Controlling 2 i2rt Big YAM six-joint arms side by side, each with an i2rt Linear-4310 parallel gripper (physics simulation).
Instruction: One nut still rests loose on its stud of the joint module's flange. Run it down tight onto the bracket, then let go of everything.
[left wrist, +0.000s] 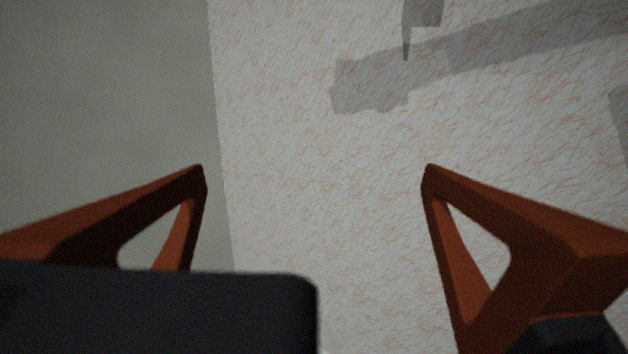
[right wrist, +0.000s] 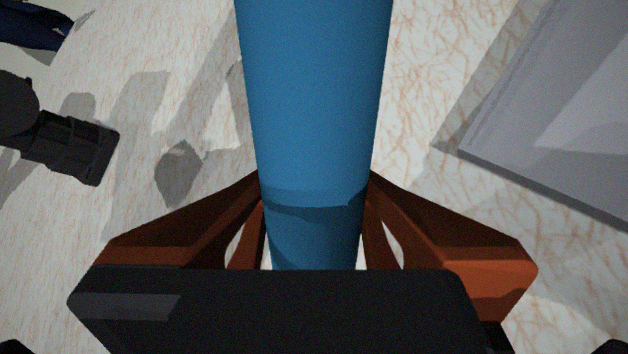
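Seen in the pictures: left gripper, between the fingertips: (left wrist: 313, 176); right gripper, between the fingertips: (right wrist: 313, 178); left arm's base, origin of its link: (right wrist: 94, 153).
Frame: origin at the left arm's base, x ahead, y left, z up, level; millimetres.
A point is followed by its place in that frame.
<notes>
My right gripper (right wrist: 313, 178) {x 51, y -457, z 85 mm} is shut on a thick, smooth blue tool handle, which looks like the nut driver's. The blue handle (right wrist: 314, 110) {x 60, y -485, z 139 mm} runs up out of the top of the right wrist view between the two orange fingers; its working end is hidden. My left gripper (left wrist: 313, 176) {x 248, y -98, z 386 mm} is wide open and empty, above the pale veined table top (left wrist: 320, 210) {x 683, y -22, z 0 mm} near its edge. The joint module, its flange, the bracket, the studs and the loose nut do not show in either view.
A grey tray (right wrist: 575, 185) {x 96, y -562, z 4 mm} lies at the right of the right wrist view. A black jointed part (right wrist: 75, 145) {x 5, y -40, z 41 mm} reaches in from the left, and a dark blue shape (right wrist: 30, 25) shows at the top left corner. Arm shadows fall on the table. The table's edge runs down the left wrist view.
</notes>
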